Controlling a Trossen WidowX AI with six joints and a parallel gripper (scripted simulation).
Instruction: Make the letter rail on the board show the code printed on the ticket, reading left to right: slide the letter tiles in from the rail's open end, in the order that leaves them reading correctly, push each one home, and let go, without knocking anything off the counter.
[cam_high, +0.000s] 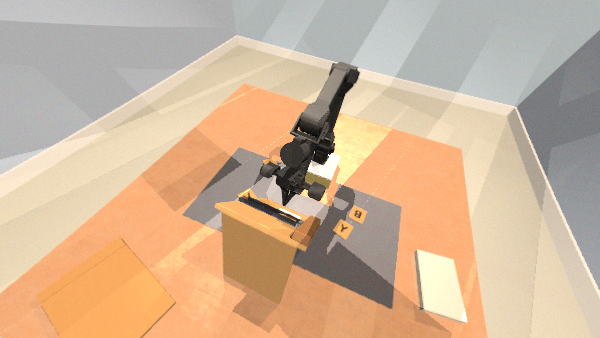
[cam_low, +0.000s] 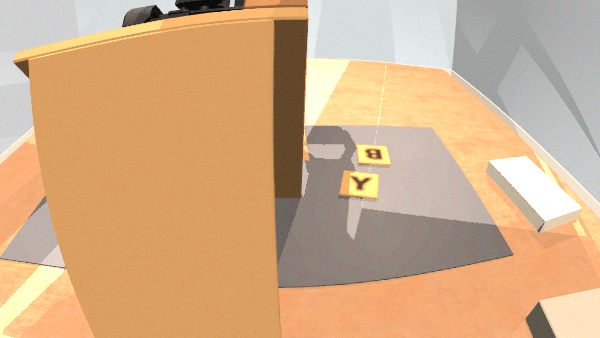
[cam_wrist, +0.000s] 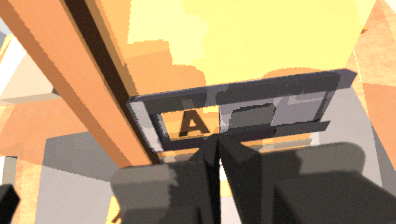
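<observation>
Right now the letter tile is 20 mm to the left of my gripper tip, 20 mm below it and 20 mm ahead of it. The rest, counted from my gripper tip: grey mat: 190 mm below, 140 mm behind; then white ticket: 110 mm below, 30 mm behind; then flat orange panel: 410 mm ahead, 320 mm to the right, 190 mm below.
</observation>
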